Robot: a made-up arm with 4 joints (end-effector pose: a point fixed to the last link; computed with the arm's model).
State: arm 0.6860 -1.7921 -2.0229 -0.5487
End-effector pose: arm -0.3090 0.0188 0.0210 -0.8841 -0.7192 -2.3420
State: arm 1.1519 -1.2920 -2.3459 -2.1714
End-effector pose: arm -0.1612 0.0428 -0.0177 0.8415 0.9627 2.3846
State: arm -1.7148 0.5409 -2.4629 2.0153
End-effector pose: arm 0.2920 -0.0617 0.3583 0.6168 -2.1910 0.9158
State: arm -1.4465 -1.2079 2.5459 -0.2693
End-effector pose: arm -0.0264 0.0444 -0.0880 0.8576 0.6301 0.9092
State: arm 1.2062 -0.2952 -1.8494 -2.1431
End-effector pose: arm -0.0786 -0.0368 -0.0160 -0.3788 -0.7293 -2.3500
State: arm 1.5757 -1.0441 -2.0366 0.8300
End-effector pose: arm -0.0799 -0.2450 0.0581 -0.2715 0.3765 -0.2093
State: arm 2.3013 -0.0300 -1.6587 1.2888
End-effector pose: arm 0.2809 0.0950 0.0082 0.5560 -0.4016 1.2138
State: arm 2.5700 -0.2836 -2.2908 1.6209
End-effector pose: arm 0.2211 0.0493 -0.0265 0.3781 -0.0570 1.4175
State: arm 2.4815 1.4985 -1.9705 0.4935
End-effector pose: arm 0.3146 0.2603 0.3315 0.1844 -1.0573 1.6457
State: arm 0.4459 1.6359 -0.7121 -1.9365
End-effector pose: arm -0.0461 -0.1249 0.0970 -1.2293 0.6015 -0.7359
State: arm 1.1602 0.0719 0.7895 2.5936
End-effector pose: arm 0.1671 0.1576 0.3130 0.7426 -2.2659 1.5606
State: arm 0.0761 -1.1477 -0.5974 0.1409
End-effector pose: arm 0.0511 -0.2922 0.2098 -0.5361 -1.0551 -0.2592
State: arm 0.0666 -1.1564 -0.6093 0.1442
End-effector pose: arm 0.0471 -0.2921 0.2146 -0.5563 -1.0615 -0.2613
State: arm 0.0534 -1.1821 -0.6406 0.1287
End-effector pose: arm 0.0337 -0.2929 0.2203 -0.5855 -1.0864 -0.2954
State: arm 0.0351 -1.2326 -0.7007 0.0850
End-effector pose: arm 0.0062 -0.2942 0.2255 -0.6252 -1.1402 -0.3781
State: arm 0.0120 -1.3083 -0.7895 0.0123
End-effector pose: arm -0.0349 -0.2937 0.2263 -0.6684 -1.2269 -0.5116
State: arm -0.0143 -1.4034 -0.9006 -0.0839
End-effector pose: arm -0.0844 -0.2891 0.2178 -0.7036 -1.3435 -0.6872
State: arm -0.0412 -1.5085 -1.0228 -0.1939
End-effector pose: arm -0.1335 -0.2799 0.1970 -0.7193 -1.4801 -0.8878
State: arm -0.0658 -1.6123 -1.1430 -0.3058
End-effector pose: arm -0.1736 -0.2677 0.1664 -0.7101 -1.6209 -1.0914
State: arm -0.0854 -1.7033 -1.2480 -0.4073
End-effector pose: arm -0.2000 -0.2555 0.1326 -0.6801 -1.7472 -1.2745
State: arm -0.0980 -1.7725 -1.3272 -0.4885
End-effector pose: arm -0.2137 -0.2456 0.1032 -0.6407 -1.8443 -1.4183
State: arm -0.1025 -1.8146 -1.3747 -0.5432
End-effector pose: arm -0.2187 -0.2393 0.0832 -0.6050 -1.9035 -1.5112
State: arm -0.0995 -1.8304 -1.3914 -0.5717
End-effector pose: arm -0.2190 -0.2367 0.0735 -0.5807 -1.9262 -1.5542
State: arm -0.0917 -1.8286 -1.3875 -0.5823
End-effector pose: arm -0.2172 -0.2365 0.0708 -0.5662 -1.9246 -1.5633
